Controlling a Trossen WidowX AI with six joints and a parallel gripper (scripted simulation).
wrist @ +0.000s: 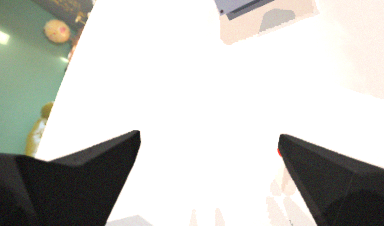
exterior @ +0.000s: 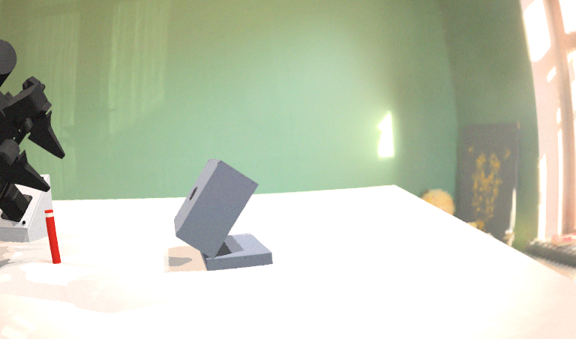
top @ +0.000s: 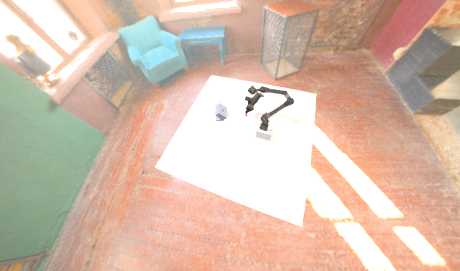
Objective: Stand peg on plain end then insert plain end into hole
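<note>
Now: gripper tip 1 cm short of the red peg, 4 cm to the left of it and 8 cm above it. The rest, counted from my gripper tip: grey base plate: 26 cm ahead, 7 cm to the left, 13 cm below; then grey sloped panel: 24 cm ahead, 6 cm to the left, 6 cm below.
</note>
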